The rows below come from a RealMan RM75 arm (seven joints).
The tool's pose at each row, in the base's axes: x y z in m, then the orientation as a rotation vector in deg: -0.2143 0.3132 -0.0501 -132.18 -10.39 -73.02; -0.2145 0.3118 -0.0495 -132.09 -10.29 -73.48; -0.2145 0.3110 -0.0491 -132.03 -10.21 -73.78; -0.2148 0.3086 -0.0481 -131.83 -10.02 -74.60; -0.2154 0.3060 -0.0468 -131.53 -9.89 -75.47; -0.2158 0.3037 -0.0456 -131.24 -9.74 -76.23; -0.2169 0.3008 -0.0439 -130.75 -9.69 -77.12; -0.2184 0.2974 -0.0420 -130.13 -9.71 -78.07; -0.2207 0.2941 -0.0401 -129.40 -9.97 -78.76; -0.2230 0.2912 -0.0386 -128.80 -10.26 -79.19; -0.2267 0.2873 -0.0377 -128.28 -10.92 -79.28; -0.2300 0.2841 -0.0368 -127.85 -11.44 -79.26; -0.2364 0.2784 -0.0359 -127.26 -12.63 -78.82; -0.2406 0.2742 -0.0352 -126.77 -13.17 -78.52; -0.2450 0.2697 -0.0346 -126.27 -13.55 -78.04; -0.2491 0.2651 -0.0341 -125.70 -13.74 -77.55
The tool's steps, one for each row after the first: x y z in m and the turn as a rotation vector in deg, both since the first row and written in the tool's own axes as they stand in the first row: 0.0005 0.0009 -0.0011 -0.14 0.33 -0.08; 0.0010 0.0015 -0.0016 -0.23 0.54 -0.12; 0.0019 0.0031 -0.0035 -0.45 1.14 -0.25; 0.0030 0.0047 -0.0057 -0.60 1.80 -0.40; 0.0040 0.0061 -0.0077 -0.72 2.38 -0.51; 0.0051 0.0077 -0.0107 -0.71 3.11 -0.67; 0.0063 0.0094 -0.0143 -0.61 3.91 -0.87; 0.0070 0.0108 -0.0184 -0.24 4.56 -1.09; 0.0073 0.0120 -0.0222 0.14 5.00 -1.27; 0.0064 0.0138 -0.0273 0.71 5.14 -1.59; 0.0057 0.0151 -0.0318 1.20 5.21 -1.80; 0.0036 0.0176 -0.0397 2.20 4.97 -2.25; 0.0023 0.0195 -0.0453 2.87 4.89 -2.35; 0.0009 0.0217 -0.0510 3.58 4.75 -2.28; -0.0004 0.0241 -0.0566 4.29 4.66 -2.07
